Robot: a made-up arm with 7 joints.
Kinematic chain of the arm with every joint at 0, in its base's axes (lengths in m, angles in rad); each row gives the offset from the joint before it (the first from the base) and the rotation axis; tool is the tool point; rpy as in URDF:
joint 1: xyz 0 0 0.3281 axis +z
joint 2: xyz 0 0 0 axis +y
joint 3: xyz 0 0 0.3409 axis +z
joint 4: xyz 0.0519 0 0 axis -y
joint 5: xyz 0.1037 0 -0.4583 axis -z
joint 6: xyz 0 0 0 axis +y
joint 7: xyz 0.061 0 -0.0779 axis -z
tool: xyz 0 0 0 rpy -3.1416 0 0
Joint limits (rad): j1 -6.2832..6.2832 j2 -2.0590..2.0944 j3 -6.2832..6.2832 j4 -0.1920..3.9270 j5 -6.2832..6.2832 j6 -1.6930..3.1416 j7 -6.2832..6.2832
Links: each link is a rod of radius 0.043 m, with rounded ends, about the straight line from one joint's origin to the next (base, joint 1, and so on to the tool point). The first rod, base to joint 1, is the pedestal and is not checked.
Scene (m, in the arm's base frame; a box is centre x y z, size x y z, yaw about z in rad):
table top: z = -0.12
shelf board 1: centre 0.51 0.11 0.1 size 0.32 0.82 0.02 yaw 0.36
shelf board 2: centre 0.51 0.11 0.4 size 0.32 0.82 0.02 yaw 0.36
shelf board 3: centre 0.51 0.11 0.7 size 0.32 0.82 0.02 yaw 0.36
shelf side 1: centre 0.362 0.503 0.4 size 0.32 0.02 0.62 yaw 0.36
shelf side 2: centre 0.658 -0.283 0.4 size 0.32 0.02 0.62 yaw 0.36
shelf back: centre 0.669 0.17 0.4 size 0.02 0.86 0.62 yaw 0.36
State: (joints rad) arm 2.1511 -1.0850 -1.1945 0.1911 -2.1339 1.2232 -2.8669
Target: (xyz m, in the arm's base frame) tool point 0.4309 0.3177 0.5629
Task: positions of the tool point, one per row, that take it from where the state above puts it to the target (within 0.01 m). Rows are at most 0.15 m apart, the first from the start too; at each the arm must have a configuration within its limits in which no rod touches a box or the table.
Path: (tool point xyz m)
1: 0.1407 0.2877 0.4394
2: 0.1433 0.2095 0.5629
3: 0.2369 0.2527 0.5750
4: 0.3351 0.2938 0.5686
5: 0.4309 0.3177 0.5629

